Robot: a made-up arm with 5 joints. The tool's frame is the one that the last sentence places.
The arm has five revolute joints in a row. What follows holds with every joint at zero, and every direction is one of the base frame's.
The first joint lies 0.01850 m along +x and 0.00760 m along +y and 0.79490 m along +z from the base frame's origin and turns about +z.
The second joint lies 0.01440 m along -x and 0.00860 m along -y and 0.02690 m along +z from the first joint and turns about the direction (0, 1, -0.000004).
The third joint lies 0.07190 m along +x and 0.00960 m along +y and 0.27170 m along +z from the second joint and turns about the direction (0, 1, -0.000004).
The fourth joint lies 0.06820 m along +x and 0.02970 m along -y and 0.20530 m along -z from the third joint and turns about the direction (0, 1, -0.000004).
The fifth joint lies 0.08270 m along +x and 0.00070 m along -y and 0.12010 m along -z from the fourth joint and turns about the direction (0, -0.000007, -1).
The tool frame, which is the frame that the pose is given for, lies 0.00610 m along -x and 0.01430 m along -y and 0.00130 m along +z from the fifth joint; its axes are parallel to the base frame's.
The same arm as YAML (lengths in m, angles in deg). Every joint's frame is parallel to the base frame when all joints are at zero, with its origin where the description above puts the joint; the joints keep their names.
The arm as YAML. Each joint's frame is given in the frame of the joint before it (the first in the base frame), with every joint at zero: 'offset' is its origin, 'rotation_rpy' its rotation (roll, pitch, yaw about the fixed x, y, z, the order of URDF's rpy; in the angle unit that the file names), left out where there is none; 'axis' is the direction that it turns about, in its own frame. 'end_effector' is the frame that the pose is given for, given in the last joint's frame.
length_unit: m
angle_unit: deg
chain:
  - id: joint 1
    offset: [0.0185, 0.0076, 0.7949]
    axis: [0.0, 0.0, 1.0]
  - id: joint 2
    offset: [-0.0144, -0.0086, 0.0269]
    axis: [0.0, 1.0, 0.0]
  - id: joint 3
    offset: [0.0719, 0.0096, 0.2717]
    axis: [0.0, 1.0, 0.0]
  - id: joint 4
    offset: [0.0682, -0.0297, -0.2053]
    axis: [0.0, 1.0, 0.0]
  - id: joint 5
    offset: [0.0827, -0.0007, -0.1201]
    axis: [0.0, 0.0, -1.0]
end_effector:
  offset: [-0.0061, -0.0143, 0.0013]

